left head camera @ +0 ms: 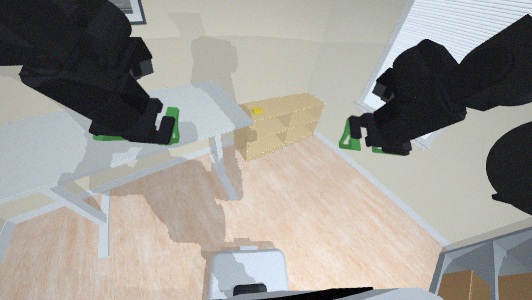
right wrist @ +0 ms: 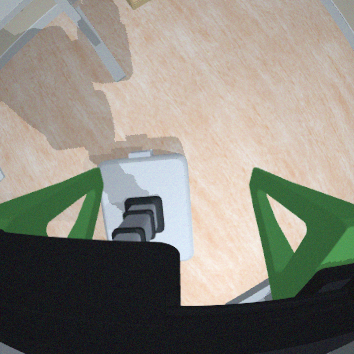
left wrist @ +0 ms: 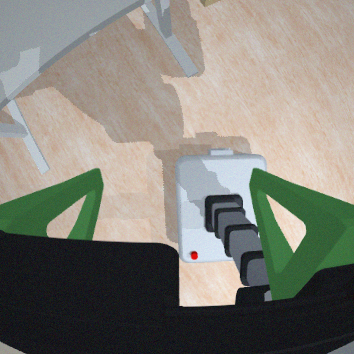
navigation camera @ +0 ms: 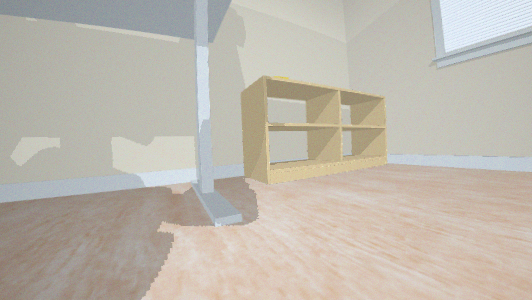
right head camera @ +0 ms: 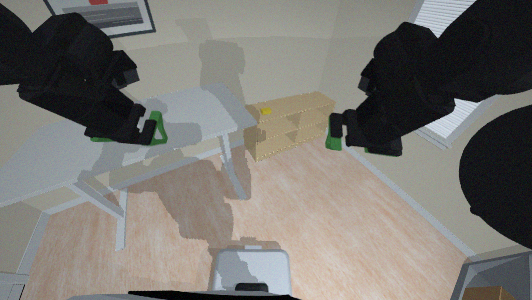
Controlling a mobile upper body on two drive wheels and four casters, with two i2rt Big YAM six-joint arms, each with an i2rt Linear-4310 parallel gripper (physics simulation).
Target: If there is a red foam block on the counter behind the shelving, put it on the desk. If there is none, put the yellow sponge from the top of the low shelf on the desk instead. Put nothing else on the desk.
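Frame: origin at the left arm's base, x back, y left, z down, level; millimetres.
Seen in the pictures: left gripper, fingertip midpoint: (left head camera: pixel 156 138) (left wrist: pixel 175 175) (right head camera: pixel 148 139); right gripper, fingertip midpoint: (left head camera: pixel 356 147) (right wrist: pixel 175 175) (right head camera: pixel 346 147).
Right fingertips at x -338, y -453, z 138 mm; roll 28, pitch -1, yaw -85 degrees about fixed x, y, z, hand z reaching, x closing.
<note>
A point is followed by its place in that frame.
The yellow sponge (left head camera: pixel 257 111) @[x -1529, y -309, z 764 mm] (right head camera: pixel 266 111) @[x -1532, y -317, z 764 mm] (navigation camera: pixel 281 78) lies on top of the low wooden shelf (left head camera: pixel 295 101) @[x -1914, y -830, z 800 mm] (right head camera: pixel 305 101) @[x -1890, y -827, z 800 mm] (navigation camera: pixel 255 125) @[x -1483, y -147, z 1067 mm], near the end beside the desk (left head camera: pixel 200 97) @[x -1187, y 160, z 460 mm] (right head camera: pixel 210 100) @[x -1166, y 131, z 460 mm] (left wrist: pixel 50 30) @[x -676, y 302, z 460 mm] (navigation camera: pixel 100 15) @[x -1179, y 609, z 485 mm]. The desk is light grey. My left gripper (left head camera: pixel 139 132) (right head camera: pixel 130 135) (left wrist: pixel 175 175) @[x -346, y 0, z 136 mm] is open and empty, and covers part of the desk in the head views. My right gripper (left head camera: pixel 369 143) (right head camera: pixel 358 143) (right wrist: pixel 175 175) @[x -338, y -453, z 138 mm] is open and empty, to the right of the low shelf in the head views. No counter and no red foam block show in these views.
A grey shelving unit (left head camera: pixel 436 275) @[x 128, y -2038, z 1375 mm] (right head camera: pixel 461 280) @[x 77, y -2115, z 1360 mm] with cardboard boxes (left head camera: pixel 457 286) @[x 212, y -1931, z 1165 mm] (right head camera: pixel 482 295) @[x 173, y -1997, z 1178 mm] stands at the lower right. A desk leg (navigation camera: pixel 204 125) @[x -1123, y 48, z 1092 mm] with a long foot stands left of the low shelf. My white base (left head camera: pixel 272 270) @[x -176, y -381, z 1150 mm] (right head camera: pixel 275 270) @[x -180, y -381, z 1150 mm] is at the bottom. A window (navigation camera: pixel 490 25) @[x -1387, y -1703, z 468 mm] is at the right.
</note>
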